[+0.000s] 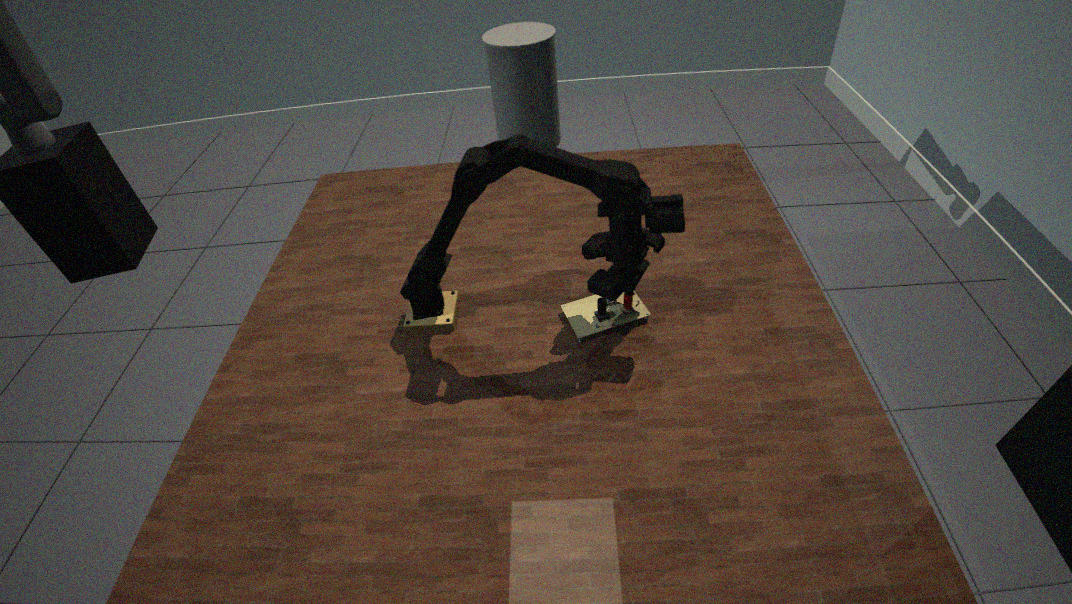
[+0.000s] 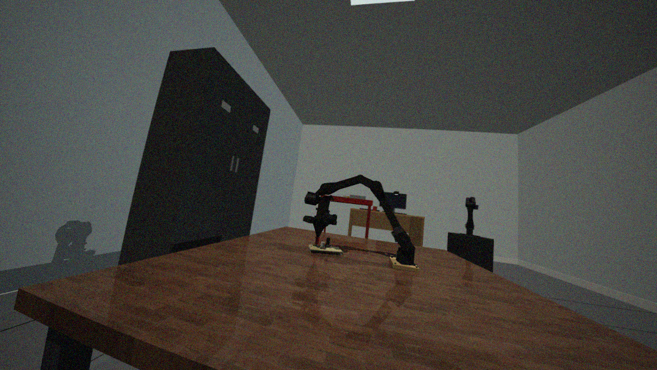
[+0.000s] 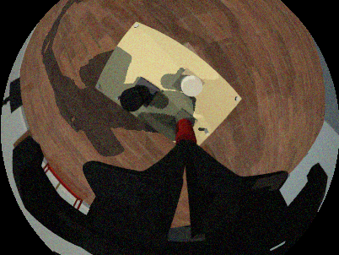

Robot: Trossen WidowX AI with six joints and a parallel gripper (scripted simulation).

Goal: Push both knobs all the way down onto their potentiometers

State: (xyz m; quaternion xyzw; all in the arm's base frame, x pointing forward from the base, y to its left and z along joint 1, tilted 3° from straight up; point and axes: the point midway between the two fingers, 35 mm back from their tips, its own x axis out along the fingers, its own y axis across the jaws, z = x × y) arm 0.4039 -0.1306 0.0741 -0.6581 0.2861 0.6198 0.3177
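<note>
Right now my gripper tip is 1 cm above the red knob. The rest, counted from my gripper tip: dark knob 6 cm behind, 2 cm below.
</note>
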